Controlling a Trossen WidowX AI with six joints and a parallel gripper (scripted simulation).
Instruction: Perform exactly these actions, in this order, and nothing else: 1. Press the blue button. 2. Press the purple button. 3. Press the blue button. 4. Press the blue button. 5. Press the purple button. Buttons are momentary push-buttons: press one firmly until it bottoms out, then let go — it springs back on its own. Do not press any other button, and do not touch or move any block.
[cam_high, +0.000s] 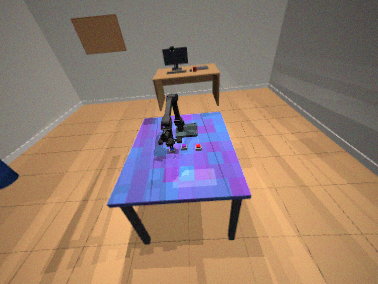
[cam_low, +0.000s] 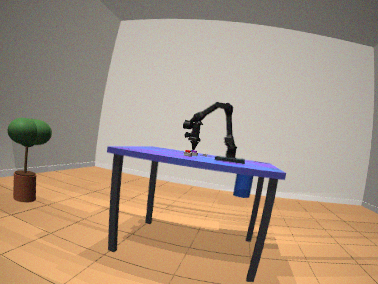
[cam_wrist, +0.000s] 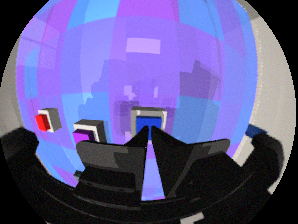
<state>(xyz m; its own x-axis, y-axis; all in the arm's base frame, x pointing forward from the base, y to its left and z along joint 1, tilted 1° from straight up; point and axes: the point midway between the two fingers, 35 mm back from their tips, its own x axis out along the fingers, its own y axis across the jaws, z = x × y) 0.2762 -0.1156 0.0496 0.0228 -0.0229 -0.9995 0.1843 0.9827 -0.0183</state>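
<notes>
The blue button is 1 cm below my gripper tip. Also, from my gripper tip: red button: 22 cm to the left, 3 cm ahead; then purple button: 11 cm to the left, 1 cm behind.
</notes>
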